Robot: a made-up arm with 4 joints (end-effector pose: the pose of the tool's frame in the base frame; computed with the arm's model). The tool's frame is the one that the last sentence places.
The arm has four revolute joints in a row. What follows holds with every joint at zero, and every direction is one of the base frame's.
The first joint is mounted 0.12 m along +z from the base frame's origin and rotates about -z.
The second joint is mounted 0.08 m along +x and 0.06 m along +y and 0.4 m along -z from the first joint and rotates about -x.
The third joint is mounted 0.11 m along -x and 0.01 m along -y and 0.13 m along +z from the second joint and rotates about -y.
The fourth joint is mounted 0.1 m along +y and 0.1 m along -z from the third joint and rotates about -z.
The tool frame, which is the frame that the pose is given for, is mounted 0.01 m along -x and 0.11 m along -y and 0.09 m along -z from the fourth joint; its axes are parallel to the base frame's.
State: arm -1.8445 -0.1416 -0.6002 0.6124
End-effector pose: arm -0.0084 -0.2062 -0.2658 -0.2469 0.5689 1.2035
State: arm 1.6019 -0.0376 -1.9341 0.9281
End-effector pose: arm 0.0867 0.1716 0.0064 -2.0262 0.6310 2.8436
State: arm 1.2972 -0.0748 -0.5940 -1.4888
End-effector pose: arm 0.1198 0.0816 -0.3628 0.5975 -0.0288 0.2056
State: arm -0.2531 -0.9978 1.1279 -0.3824
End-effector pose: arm 0.1537 0.0258 -0.2514 1.1995 -0.8757 -0.6479
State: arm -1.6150 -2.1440 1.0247 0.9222
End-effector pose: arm -0.0875 0.0799 -0.2271 2.6855 1.2517 1.6102
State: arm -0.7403 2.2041 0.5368 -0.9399
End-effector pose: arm 0.0636 0.1357 -0.2991 -2.7151 0.9781 0.3066
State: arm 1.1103 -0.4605 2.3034 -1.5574
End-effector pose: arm -0.0013 -0.0428 0.0584 -2.3079 -0.4704 0.4705
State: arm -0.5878 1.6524 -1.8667 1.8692
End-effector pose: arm -0.3352 0.1749 -0.4345 1.5062 -1.1936 1.9237
